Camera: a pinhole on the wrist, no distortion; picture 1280 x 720 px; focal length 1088.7 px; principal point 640.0 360.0 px. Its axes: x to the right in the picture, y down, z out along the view. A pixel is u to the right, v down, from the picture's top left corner.
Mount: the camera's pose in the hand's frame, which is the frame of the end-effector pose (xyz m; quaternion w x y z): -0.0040 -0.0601 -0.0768 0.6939 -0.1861 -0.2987 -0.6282
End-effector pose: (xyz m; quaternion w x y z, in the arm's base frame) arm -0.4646 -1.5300 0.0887 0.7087 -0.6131 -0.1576 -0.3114
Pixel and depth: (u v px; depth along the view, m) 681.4 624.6 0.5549
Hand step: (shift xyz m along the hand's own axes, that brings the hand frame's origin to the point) 0.0290 0.2945 0.3701
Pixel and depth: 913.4 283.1 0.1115
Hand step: -0.0310 -0.0119 0.0243
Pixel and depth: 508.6 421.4 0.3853
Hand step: -0.0538 0.2225 0.1854
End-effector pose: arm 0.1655 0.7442 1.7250 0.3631 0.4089 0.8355 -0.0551
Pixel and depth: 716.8 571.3 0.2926
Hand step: -0.0004 0.1176 0.1633
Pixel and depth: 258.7 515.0 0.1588
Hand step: -0.0123 0.0860 0.0092
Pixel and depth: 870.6 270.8 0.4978
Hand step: -0.1307 0.1693 0.3613
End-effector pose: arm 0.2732 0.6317 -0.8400 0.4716 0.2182 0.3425 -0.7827
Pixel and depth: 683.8 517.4 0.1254
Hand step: -0.0087 0.0181 0.0229
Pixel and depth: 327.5 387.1 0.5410
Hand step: -0.0935 0.4027 0.2311
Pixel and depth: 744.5 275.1 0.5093
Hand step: -0.1335 0.2198 0.3334
